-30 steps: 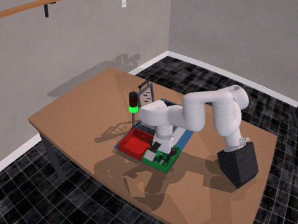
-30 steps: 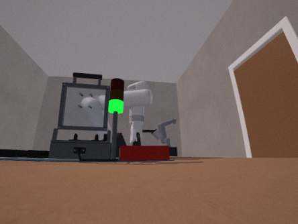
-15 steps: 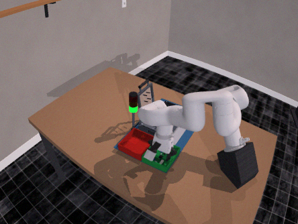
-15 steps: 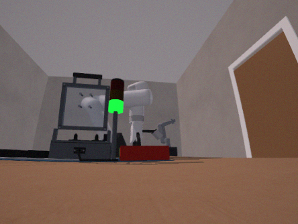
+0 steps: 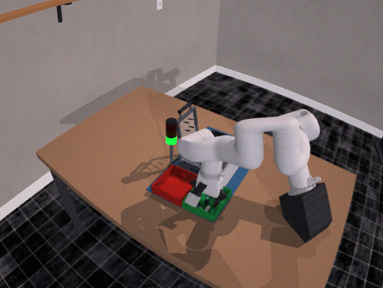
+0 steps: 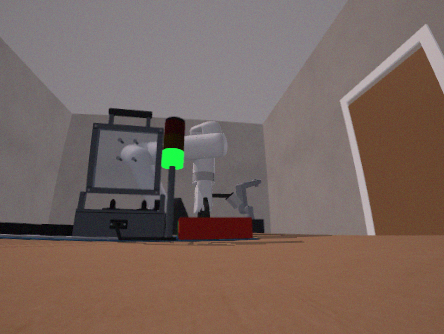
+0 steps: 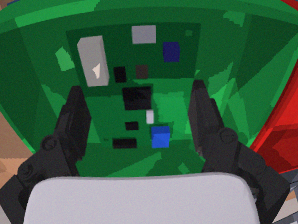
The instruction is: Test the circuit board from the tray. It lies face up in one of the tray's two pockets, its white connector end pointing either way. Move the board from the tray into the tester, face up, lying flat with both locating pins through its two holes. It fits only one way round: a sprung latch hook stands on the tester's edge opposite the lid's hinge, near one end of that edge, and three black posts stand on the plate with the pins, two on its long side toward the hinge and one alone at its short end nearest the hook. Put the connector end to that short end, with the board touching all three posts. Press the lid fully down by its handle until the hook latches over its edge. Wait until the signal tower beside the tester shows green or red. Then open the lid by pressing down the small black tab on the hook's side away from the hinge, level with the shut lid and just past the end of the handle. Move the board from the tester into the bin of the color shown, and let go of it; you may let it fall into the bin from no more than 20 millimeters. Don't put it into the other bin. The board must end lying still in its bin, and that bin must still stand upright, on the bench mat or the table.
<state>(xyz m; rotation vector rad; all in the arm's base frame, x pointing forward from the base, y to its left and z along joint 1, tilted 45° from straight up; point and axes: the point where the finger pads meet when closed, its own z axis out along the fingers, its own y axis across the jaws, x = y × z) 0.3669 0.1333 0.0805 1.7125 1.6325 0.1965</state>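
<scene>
The green bin is right at my hand. The rest, counted from my hand: red bin 150 mm ahead, 30 mm to the right; then green circuit board 10 mm below; then black latch block 10 mm ahead, 150 mm to the right, 70 mm above.
</scene>
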